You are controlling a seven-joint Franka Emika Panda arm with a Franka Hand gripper.
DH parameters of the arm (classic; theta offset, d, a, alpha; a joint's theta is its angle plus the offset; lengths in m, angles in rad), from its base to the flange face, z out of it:
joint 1: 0 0.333 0 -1.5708
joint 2: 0 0 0 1.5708
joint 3: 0 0.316 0.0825 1.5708
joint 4: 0 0 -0.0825 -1.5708
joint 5: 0 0.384 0 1.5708
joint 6: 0 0 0.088 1.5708
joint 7: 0 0.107 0 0
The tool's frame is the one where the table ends.
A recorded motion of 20 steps. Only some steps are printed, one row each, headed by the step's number.
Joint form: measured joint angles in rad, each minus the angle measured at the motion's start. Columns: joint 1, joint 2, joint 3, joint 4, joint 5, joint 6, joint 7.
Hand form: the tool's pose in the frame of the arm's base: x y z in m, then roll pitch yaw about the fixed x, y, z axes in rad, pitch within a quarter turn. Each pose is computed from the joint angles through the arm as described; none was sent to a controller.
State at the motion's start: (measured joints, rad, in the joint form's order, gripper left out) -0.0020 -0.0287 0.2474 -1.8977 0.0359 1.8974 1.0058
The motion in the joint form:
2: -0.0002 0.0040 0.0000 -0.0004 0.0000 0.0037 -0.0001
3: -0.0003 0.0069 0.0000 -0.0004 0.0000 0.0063 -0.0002
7: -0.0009 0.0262 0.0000 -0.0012 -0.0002 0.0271 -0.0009
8: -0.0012 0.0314 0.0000 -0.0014 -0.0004 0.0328 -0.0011
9: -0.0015 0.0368 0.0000 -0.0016 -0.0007 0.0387 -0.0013
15: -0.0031 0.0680 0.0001 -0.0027 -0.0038 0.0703 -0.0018
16: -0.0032 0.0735 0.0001 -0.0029 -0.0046 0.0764 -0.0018
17: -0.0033 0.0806 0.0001 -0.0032 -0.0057 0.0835 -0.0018
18: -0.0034 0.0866 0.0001 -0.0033 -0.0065 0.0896 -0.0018
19: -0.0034 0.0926 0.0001 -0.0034 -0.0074 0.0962 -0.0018
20: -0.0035 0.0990 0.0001 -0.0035 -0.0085 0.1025 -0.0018
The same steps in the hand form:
2: 0.5393 0.1387 0.5103 -3.1038 0.0095 -0.7715
3: 0.5401 0.1387 0.5090 -3.1036 0.0102 -0.7716
7: 0.5456 0.1388 0.5000 -3.1003 0.0131 -0.7720
8: 0.5470 0.1387 0.4976 -3.0994 0.0137 -0.7722
9: 0.5485 0.1387 0.4951 -3.0985 0.0143 -0.7724
15: 0.5567 0.1382 0.4802 -3.0960 0.0179 -0.7735
16: 0.5581 0.1382 0.4776 -3.0952 0.0180 -0.7735
17: 0.5598 0.1382 0.4742 -3.0949 0.0186 -0.7735
18: 0.5613 0.1382 0.4713 -3.0944 0.0191 -0.7735
19: 0.5628 0.1383 0.4685 -3.0936 0.0192 -0.7735
20: 0.5643 0.1383 0.4654 -3.0933 0.0196 -0.7734

